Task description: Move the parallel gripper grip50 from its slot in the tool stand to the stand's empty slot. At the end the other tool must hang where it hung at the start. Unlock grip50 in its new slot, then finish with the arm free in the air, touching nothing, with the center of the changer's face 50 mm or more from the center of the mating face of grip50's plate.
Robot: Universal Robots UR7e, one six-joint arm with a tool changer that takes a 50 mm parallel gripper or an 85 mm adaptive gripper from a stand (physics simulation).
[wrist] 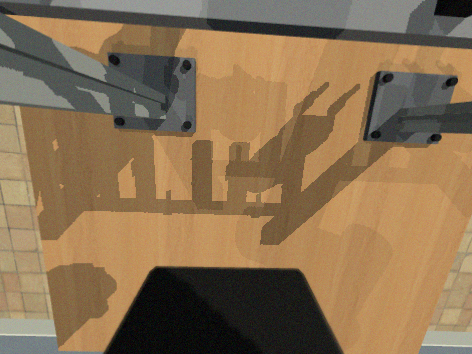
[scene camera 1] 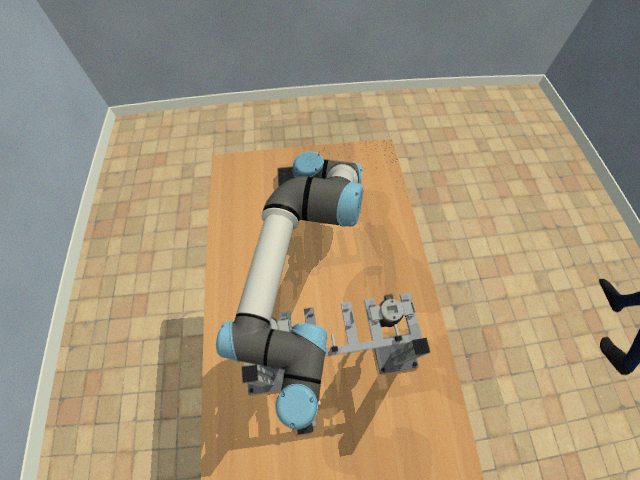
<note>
I see a grip50 parallel gripper (scene camera 1: pixel 390 311) and a tool stand (scene camera 1: pixel 400 352).
The tool stand shows as well in the wrist view (wrist: pixel 145 92). The wrist view does not show the grip50 parallel gripper: it is out of frame.
</note>
